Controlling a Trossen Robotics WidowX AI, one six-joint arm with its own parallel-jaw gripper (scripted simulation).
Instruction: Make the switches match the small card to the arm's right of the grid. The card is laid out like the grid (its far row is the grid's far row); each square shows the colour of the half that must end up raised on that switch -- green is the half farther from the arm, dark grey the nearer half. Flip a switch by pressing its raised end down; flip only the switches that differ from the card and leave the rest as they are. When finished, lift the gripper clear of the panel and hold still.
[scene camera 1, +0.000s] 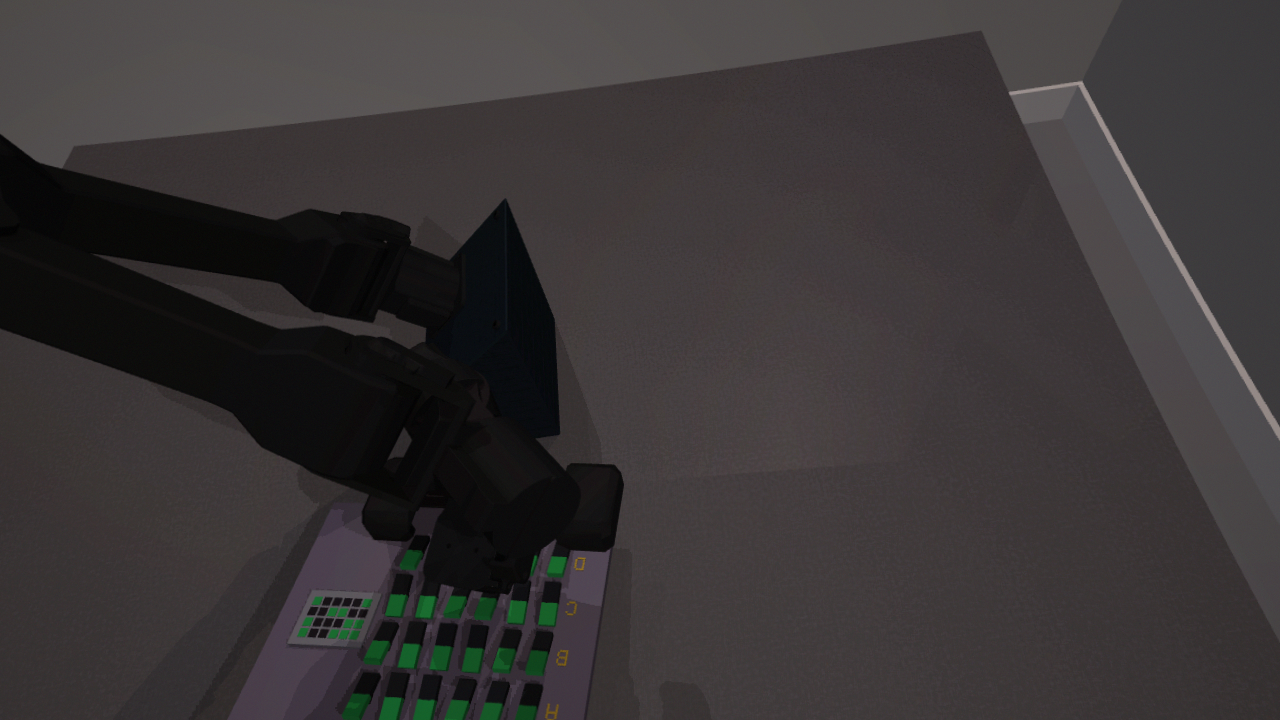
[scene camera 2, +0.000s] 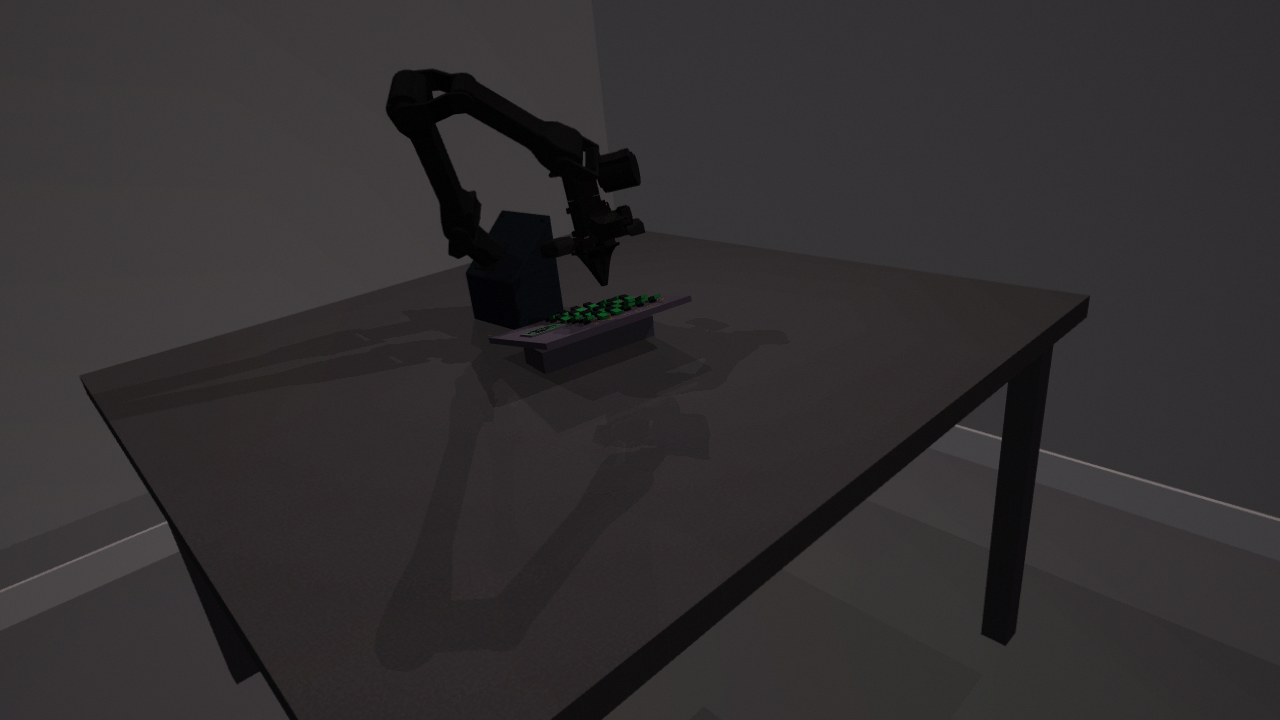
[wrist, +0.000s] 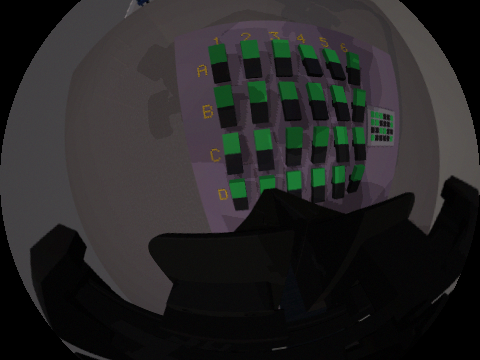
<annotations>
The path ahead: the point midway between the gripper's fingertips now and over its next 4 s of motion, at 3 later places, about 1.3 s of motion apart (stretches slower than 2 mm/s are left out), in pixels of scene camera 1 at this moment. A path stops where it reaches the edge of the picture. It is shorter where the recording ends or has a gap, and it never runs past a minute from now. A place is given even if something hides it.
My gripper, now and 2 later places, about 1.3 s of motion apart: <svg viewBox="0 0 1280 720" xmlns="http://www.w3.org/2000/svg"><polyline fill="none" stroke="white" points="521,555 526,564 527,566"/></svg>
</annotations>
